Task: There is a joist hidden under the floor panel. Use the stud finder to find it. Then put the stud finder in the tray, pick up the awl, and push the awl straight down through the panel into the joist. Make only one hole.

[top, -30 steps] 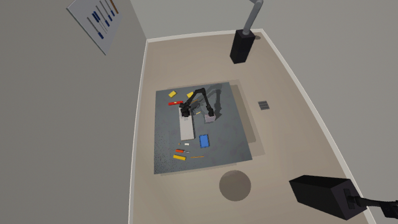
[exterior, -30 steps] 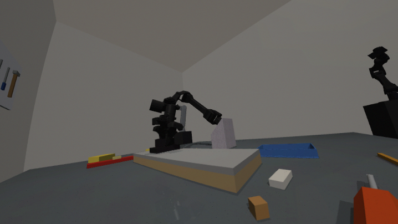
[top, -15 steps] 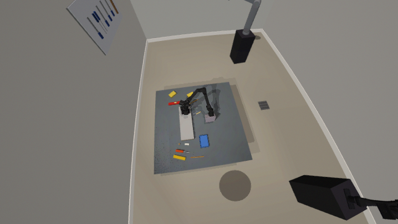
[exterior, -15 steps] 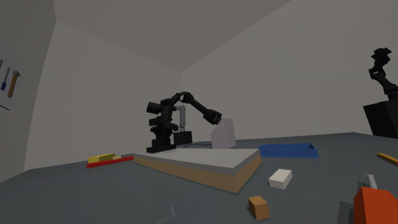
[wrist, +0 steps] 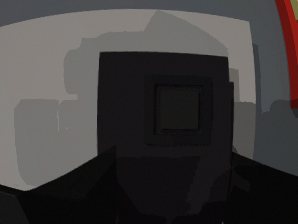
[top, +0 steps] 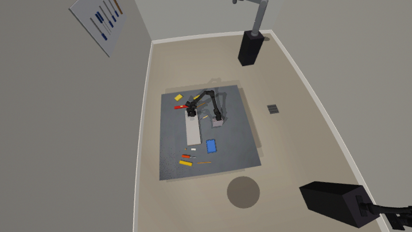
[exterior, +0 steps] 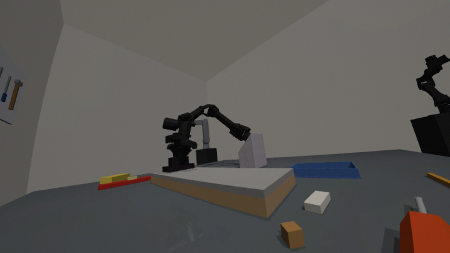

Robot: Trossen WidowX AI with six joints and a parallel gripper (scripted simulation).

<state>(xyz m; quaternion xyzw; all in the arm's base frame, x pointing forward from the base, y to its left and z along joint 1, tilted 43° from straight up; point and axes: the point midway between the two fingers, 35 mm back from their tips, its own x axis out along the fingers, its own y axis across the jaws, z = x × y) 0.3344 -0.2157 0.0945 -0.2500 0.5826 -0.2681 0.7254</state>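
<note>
The blue tray is 520 mm to the left of my gripper tip, 170 mm behind it and 50 mm below it. Also, from my gripper tip: awl 160 mm behind, 90 mm to the left, 60 mm below; then square light 30 mm above, 20 mm ahead; then black stud finder 20 mm above, 10 mm ahead.
</note>
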